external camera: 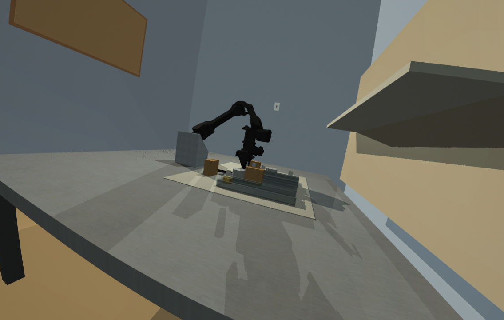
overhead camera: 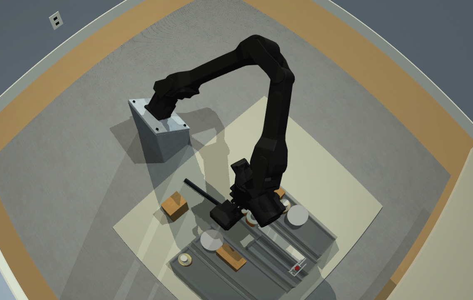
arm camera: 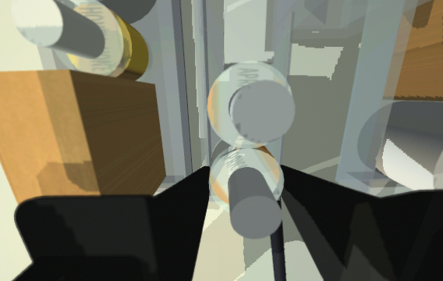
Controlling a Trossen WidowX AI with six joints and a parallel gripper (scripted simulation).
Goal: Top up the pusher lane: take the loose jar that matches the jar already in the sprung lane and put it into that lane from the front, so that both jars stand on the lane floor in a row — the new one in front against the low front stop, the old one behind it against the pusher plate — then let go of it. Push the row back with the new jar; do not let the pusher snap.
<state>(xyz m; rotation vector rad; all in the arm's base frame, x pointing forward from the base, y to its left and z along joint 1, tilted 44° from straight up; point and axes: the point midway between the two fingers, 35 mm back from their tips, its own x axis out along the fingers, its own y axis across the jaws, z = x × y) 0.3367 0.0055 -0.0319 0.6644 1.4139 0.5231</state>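
Right now my gripper tip is 10 cm past the black rod, 3 cm to the left of it and 3 cm above it. Round my gripper tip: sprung lane 15 cm ahead, 3 cm to the right, 1 cm below; red-marked part 23 cm ahead, 5 cm to the right, 4 cm above.
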